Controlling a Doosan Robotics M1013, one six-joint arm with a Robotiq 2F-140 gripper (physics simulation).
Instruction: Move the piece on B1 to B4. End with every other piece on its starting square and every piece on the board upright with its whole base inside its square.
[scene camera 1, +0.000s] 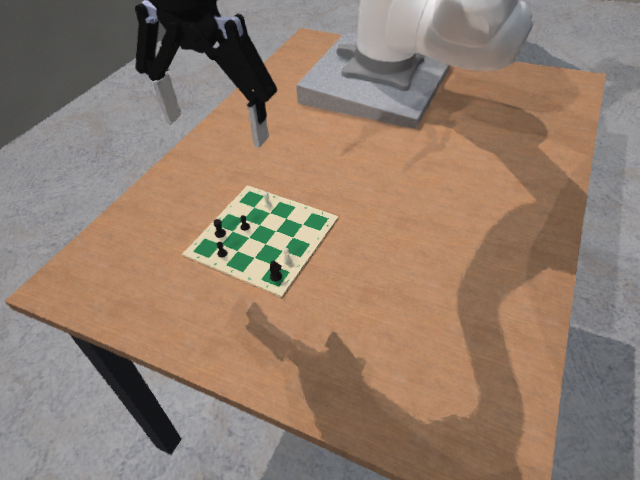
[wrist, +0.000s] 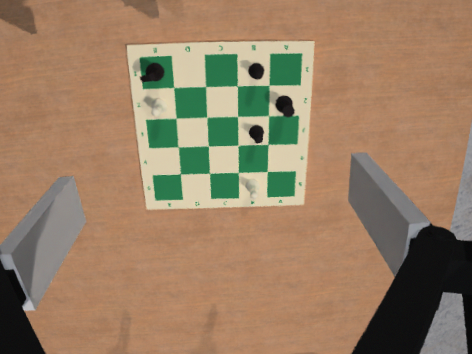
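Seen in the pictures: gripper, between the fingertips: (scene camera 1: 216, 130) (wrist: 213, 188); arm's base, origin of its link: (scene camera 1: 383, 66).
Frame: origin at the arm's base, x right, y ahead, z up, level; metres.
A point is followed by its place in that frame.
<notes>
The black pawn on B1 (scene camera 1: 221, 250) @[x 0.100, y 0.711, z -0.019 m] (wrist: 256, 71) @[x 0.101, y 0.712, z -0.004 m] stands upright. The green square B4 (scene camera 1: 256, 215) @[x 0.088, y 0.594, z -0.033 m] (wrist: 253, 158) @[x 0.087, y 0.597, z -0.033 m] is empty, between a black pawn on B3 (scene camera 1: 245, 223) @[x 0.090, y 0.633, z -0.019 m] (wrist: 256, 133) @[x 0.093, y 0.637, z -0.012 m] and a white piece on B5 (scene camera 1: 267, 200) @[x 0.078, y 0.560, z -0.019 m] (wrist: 252, 187) @[x 0.080, y 0.562, z -0.019 m]. A taller black piece (scene camera 1: 219, 228) @[x 0.128, y 0.666, z -0.014 m] (wrist: 285, 105) @[x 0.129, y 0.670, z -0.001 m] stands on A2. A black knight (scene camera 1: 275, 271) @[x -0.018, y 0.728, z -0.013 m] (wrist: 154, 72) @[x -0.010, y 0.728, z -0.001 m] is on E1, with a white piece (scene camera 1: 288, 257) @[x -0.023, y 0.684, z -0.021 m] (wrist: 157, 106) @[x -0.017, y 0.687, z -0.012 m] on E2. My gripper (scene camera 1: 216, 133) @[x 0.056, y 0.701, z 0.245 m] (wrist: 213, 188) @[x 0.056, y 0.701, z 0.245 m] is wide open and empty, high above the table, on the board's row-5 side.
The chessboard (scene camera 1: 190, 253) @[x 0.160, y 0.727, z -0.033 m] (wrist: 225, 204) @[x 0.041, y 0.534, z -0.033 m] lies flat on the wooden table (scene camera 1: 392, 206) @[x -0.161, y 0.475, z -0.039 m] (wrist: 240, 260) @[x 0.049, y 0.431, z -0.039 m]. The robot's grey base plate (scene camera 1: 356, 105) @[x 0.013, y 0.186, z -0.008 m] is at the back of the table. Arm shadows fall on the table's front and right. The table's left edge lies beyond the board's A side.
</notes>
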